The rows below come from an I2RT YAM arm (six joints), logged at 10 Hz.
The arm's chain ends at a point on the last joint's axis. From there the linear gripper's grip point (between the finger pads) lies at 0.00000 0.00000 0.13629 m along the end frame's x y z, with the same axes.
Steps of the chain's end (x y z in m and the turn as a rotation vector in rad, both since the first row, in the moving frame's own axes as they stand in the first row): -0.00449 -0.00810 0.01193 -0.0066 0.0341 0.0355; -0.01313 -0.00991 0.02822 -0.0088 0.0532 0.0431; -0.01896 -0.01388 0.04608 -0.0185 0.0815 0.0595; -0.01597 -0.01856 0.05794 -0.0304 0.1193 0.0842; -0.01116 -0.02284 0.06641 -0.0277 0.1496 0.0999; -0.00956 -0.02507 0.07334 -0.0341 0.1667 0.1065; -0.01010 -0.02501 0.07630 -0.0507 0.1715 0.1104; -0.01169 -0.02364 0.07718 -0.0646 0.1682 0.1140
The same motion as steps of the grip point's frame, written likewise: 0.00014 -0.00712 0.01185 -0.0066 0.0341 0.0355; -0.00591 -0.00856 0.02802 -0.0088 0.0532 0.0431; -0.00795 -0.01103 0.04560 -0.0185 0.0815 0.0595; 0.00006 -0.01375 0.05691 -0.0304 0.1193 0.0842; 0.00893 -0.01807 0.06484 -0.0277 0.1496 0.0999; 0.01276 -0.01925 0.07137 -0.0341 0.1667 0.1065; 0.01272 -0.01687 0.07413 -0.0507 0.1715 0.1104; 0.01056 -0.01360 0.07498 -0.0646 0.1682 0.1140
